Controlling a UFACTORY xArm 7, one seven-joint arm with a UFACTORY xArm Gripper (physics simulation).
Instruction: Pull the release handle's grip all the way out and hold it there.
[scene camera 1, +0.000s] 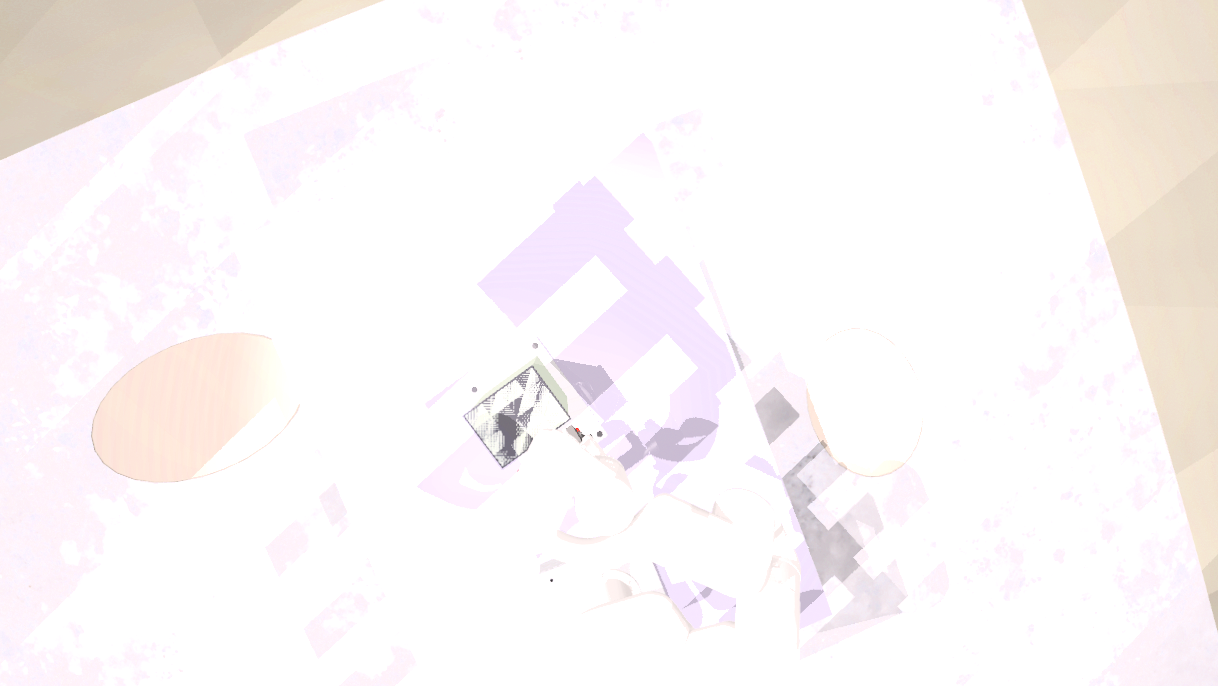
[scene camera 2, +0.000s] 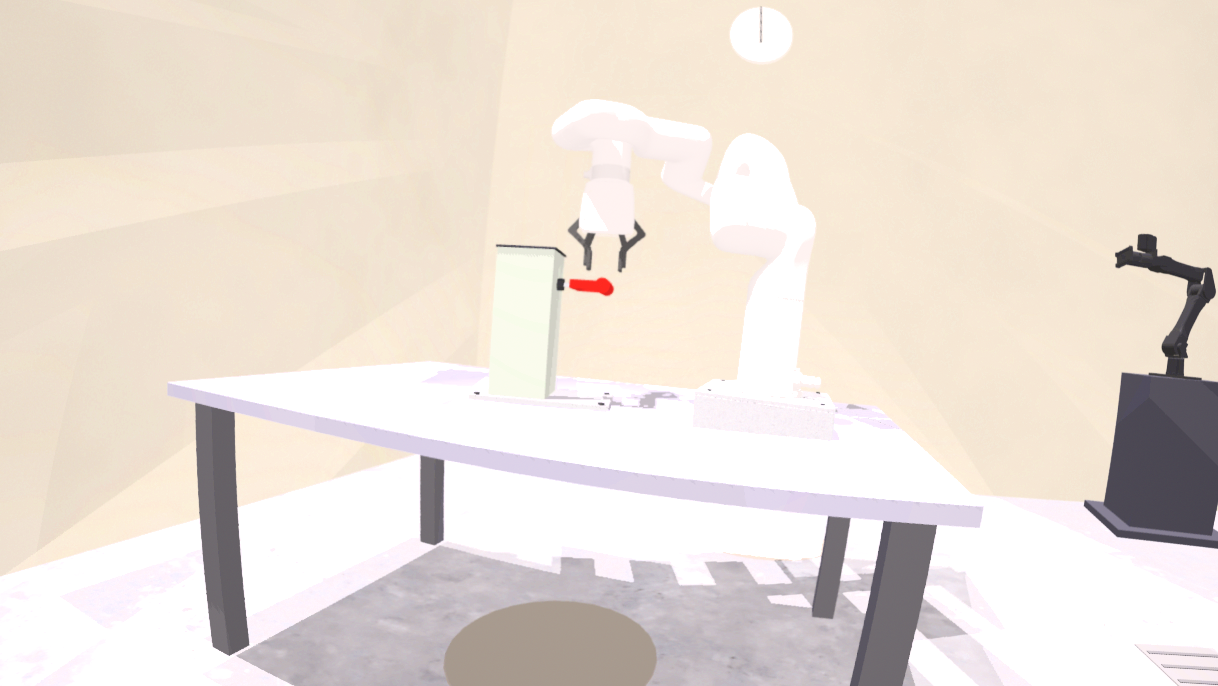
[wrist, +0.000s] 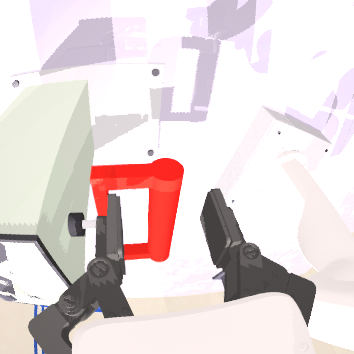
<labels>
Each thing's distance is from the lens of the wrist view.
my gripper (wrist: 162, 205): 0.14 m
bolted base plate (wrist: 124, 98): 0.35 m
</labels>
